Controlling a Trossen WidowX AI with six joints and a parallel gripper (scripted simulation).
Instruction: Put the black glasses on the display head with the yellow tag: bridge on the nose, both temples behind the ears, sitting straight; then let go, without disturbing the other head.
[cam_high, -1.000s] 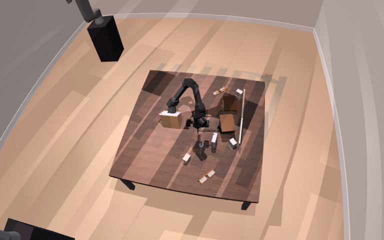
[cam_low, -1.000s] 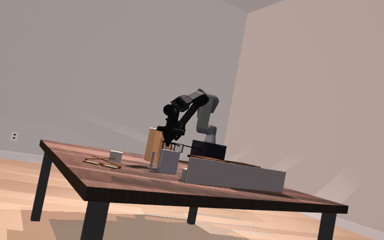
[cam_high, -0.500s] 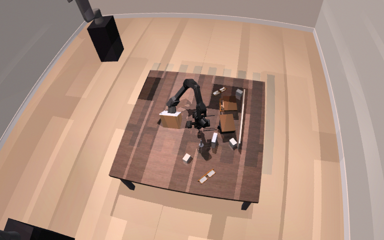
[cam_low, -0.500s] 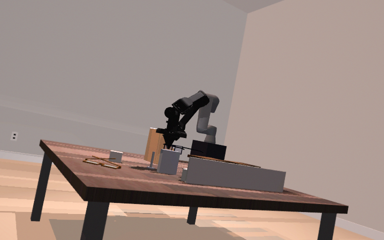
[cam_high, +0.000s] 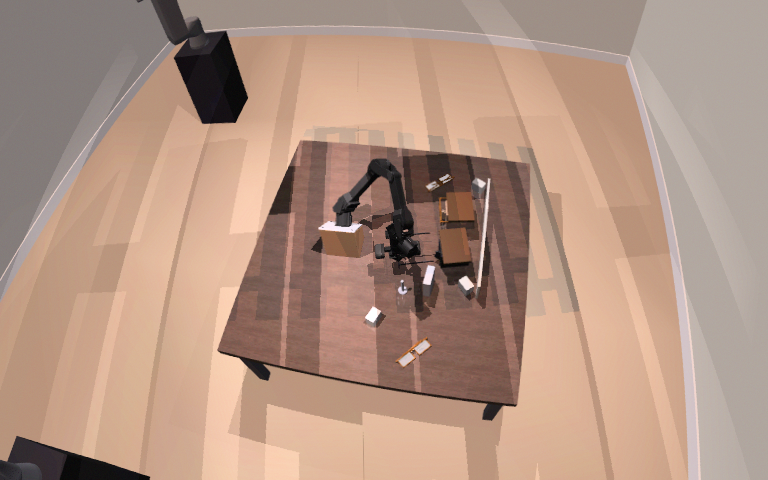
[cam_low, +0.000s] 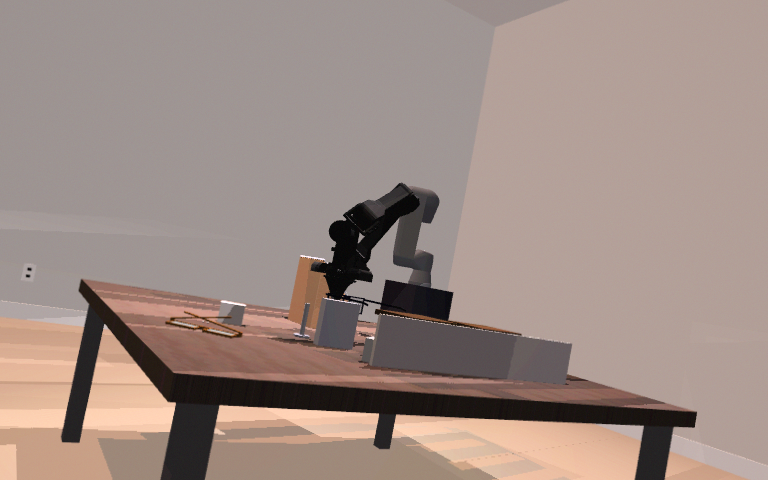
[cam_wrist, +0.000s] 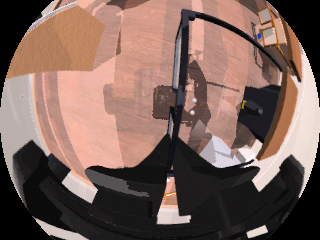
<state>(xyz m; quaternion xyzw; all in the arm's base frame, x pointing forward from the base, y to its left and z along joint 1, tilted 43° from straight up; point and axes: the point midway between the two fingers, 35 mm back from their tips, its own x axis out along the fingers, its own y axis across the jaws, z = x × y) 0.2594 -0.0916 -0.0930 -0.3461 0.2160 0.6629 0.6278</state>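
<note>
Now: the white block 14 cm ahead of my gripper tip, 7 cm to the right of it and 4 cm below it. Round my gripper tip: small grey peg stand 3 cm ahead, 10 cm to the right, 7 cm below; then long white bar 37 cm ahead, 19 cm to the left, 4 cm below.
</note>
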